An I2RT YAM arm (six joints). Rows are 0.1 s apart.
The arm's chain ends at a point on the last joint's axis. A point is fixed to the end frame.
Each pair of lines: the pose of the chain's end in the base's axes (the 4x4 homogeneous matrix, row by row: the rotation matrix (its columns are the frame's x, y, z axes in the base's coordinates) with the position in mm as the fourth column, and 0 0 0 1 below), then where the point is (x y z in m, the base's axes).
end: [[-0.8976 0.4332 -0.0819 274.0], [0.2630 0.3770 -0.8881 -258.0], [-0.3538 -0.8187 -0.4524 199.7], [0 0 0 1]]
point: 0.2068 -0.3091 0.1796
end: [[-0.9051 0.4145 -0.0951 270.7], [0.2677 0.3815 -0.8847 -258.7], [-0.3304 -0.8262 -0.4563 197.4], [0 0 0 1]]
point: 0.2029 -0.3095 0.1786
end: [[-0.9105 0.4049 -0.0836 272.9], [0.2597 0.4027 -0.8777 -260.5], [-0.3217 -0.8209 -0.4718 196.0], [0 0 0 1]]
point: 0.2058 -0.3120 0.1766
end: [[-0.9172 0.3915 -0.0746 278.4], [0.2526 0.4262 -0.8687 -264.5], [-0.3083 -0.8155 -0.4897 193.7], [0 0 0 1]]
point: 0.2119 -0.3166 0.1738
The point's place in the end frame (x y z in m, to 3 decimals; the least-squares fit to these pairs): 0.054 -0.032 0.060
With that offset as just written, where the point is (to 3 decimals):
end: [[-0.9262 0.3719 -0.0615 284.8], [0.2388 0.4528 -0.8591 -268.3], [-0.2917 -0.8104 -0.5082 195.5], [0 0 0 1]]
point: 0.219 -0.321 0.175
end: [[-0.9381 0.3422 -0.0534 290.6], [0.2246 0.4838 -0.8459 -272.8], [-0.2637 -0.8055 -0.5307 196.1], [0 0 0 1]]
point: 0.226 -0.327 0.176
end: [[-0.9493 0.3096 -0.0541 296.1], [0.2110 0.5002 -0.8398 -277.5], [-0.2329 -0.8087 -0.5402 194.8], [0 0 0 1]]
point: 0.232 -0.333 0.176
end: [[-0.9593 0.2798 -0.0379 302.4], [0.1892 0.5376 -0.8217 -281.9], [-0.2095 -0.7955 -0.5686 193.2], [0 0 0 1]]
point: 0.239 -0.338 0.173
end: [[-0.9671 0.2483 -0.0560 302.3], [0.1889 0.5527 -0.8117 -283.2], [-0.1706 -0.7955 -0.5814 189.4], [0 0 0 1]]
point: 0.239 -0.339 0.171
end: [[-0.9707 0.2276 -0.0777 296.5], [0.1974 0.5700 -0.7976 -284.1], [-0.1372 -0.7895 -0.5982 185.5], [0 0 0 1]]
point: 0.232 -0.340 0.167
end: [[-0.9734 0.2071 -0.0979 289.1], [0.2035 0.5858 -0.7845 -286.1], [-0.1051 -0.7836 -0.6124 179.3], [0 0 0 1]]
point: 0.224 -0.341 0.162
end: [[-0.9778 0.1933 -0.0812 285.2], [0.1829 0.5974 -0.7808 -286.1], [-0.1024 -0.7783 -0.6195 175.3], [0 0 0 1]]
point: 0.221 -0.342 0.158
